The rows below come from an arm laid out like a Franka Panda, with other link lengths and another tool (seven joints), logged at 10 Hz.
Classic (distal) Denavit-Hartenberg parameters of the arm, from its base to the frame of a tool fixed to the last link. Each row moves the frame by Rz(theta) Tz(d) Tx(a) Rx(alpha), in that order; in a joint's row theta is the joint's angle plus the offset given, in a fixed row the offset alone. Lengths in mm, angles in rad.
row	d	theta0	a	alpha
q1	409.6	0	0	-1.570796
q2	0	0	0	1.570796
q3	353.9	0	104	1.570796
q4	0	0	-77.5	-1.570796
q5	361	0	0	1.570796
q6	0	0	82.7	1.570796
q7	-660.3	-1.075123	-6	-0.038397
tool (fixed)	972.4	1.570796	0	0
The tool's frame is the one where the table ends.
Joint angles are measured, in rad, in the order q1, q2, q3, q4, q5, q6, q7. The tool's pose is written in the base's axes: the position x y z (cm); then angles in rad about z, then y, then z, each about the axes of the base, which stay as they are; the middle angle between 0 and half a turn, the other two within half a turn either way. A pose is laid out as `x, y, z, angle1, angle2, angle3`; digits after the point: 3 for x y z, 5 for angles.
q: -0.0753 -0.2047 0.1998 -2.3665 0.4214 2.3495 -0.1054
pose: 53.757, 10.281, 35.580, -1.73113, 2.79698, 0.86785
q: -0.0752 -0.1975 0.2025 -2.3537 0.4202 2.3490 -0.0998
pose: 54.191, 10.493, 35.832, -1.73586, 2.79341, 0.86220
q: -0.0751 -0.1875 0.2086 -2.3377 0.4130 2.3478 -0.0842
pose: 54.660, 10.804, 36.050, -1.74035, 2.79377, 0.85434
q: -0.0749 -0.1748 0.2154 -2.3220 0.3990 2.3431 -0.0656
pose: 54.984, 11.085, 36.027, -1.73947, 2.80181, 0.85419
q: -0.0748 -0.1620 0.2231 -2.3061 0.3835 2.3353 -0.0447
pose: 55.213, 11.402, 35.951, -1.73266, 2.81247, 0.85983
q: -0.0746 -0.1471 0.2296 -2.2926 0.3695 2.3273 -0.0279
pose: 55.347, 11.674, 35.645, -1.71586, 2.82504, 0.87675
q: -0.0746 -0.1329 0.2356 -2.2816 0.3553 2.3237 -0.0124
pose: 55.519, 11.860, 35.317, -1.70758, 2.83643, 0.88489
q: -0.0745 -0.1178 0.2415 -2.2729 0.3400 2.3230 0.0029
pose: 55.676, 11.997, 34.864, -1.70151, 2.84880, 0.89088
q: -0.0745 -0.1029 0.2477 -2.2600 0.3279 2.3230 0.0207
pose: 56.015, 12.221, 34.647, -1.69838, 2.85563, 0.89003
